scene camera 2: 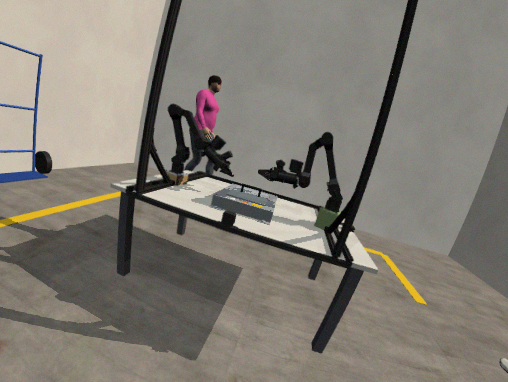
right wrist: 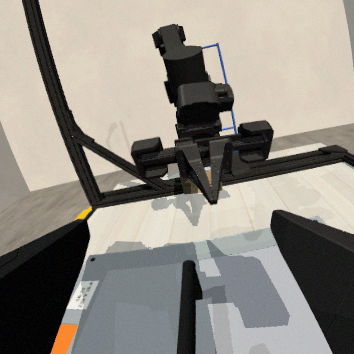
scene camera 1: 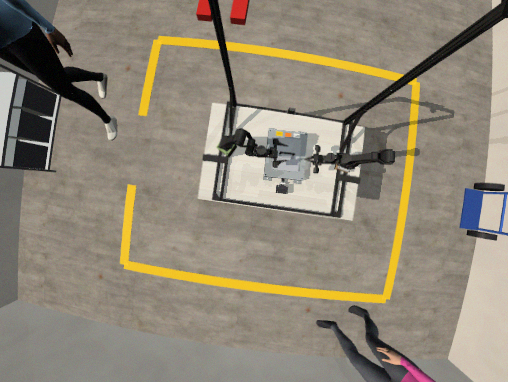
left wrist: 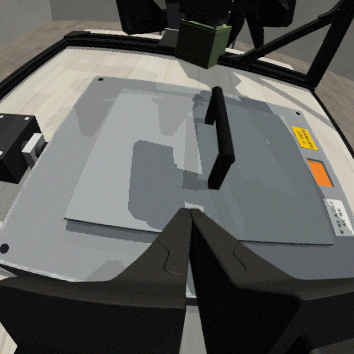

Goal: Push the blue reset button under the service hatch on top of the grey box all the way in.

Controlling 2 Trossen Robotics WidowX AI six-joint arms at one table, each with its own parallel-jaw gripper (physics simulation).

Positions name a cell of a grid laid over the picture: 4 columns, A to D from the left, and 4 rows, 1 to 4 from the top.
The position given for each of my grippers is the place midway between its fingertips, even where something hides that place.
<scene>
My left gripper (left wrist: C3) is shut and holds nothing. My right gripper (right wrist: C3) is open, holding nothing. Further things: a service hatch (scene camera 1: C2).
My left gripper shows as well in the right wrist view (right wrist: C3). The service hatch also shows in the right wrist view (right wrist: C4) and in the left wrist view (left wrist: B2).
</scene>
